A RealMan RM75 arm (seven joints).
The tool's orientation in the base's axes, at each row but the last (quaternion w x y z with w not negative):
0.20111, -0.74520, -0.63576, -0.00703
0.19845, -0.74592, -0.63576, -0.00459
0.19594, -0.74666, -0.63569, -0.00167
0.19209, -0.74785, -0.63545, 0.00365
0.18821, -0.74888, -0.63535, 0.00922
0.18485, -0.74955, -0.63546, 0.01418
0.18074, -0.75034, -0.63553, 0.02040
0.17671, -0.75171, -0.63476, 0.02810
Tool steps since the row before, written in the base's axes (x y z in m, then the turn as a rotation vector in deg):
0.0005, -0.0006, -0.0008, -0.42, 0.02, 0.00
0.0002, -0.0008, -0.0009, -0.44, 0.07, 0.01
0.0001, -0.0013, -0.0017, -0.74, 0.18, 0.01
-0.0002, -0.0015, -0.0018, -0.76, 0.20, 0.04
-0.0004, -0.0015, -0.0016, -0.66, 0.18, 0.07
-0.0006, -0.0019, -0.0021, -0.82, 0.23, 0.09
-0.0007, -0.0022, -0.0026, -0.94, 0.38, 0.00
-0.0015, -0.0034, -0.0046, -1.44, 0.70, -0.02
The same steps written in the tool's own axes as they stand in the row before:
-0.0007, 0.0008, 0.0004, -0.06, -0.40, 0.11
-0.0010, 0.0005, 0.0005, -0.02, -0.43, 0.12
-0.0016, 0.0007, 0.0012, 0.03, -0.73, 0.23
-0.0019, 0.0005, 0.0013, 0.05, -0.76, 0.21
-0.0019, 0.0003, 0.0012, 0.06, -0.67, 0.15
-0.0024, 0.0003, 0.0016, 0.08, -0.83, 0.19
-0.0028, 0.0004, 0.0021, 0.19, -0.94, 0.34
-0.0044, 0.0004, 0.0039, 0.39, -1.45, 0.56

